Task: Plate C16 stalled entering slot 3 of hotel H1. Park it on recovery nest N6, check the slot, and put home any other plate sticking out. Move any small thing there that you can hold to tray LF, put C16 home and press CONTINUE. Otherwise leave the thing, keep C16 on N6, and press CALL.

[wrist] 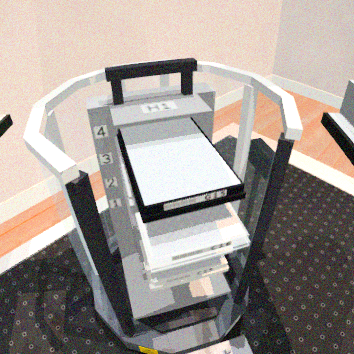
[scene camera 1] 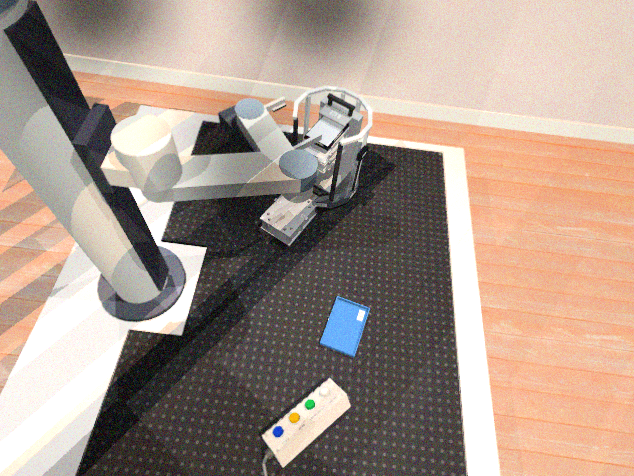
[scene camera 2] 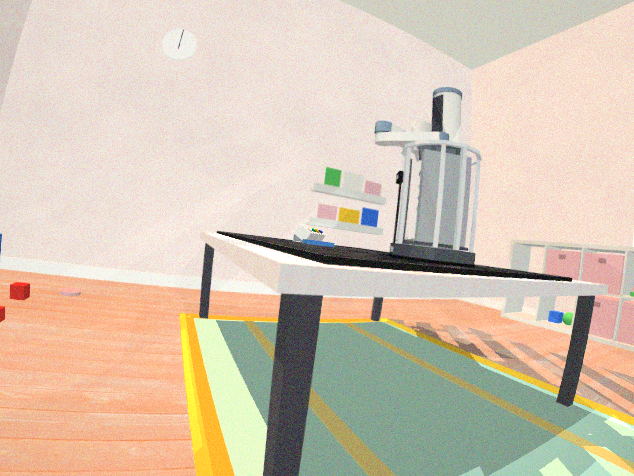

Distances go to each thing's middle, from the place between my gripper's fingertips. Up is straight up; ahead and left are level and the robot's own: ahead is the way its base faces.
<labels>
My hand is 6 cm short of the clear well plate [wrist: 188, 237], 5 cm to the right of it and 14 cm above it. From my hand the other things lie so: round plate rack [scene camera 2: 437, 206] 8 cm ahead, 10 cm to the left, 21 cm below; then blue pad [scene camera 1: 343, 331] 20 cm ahead, 44 cm to the right, 38 cm below.
</labels>
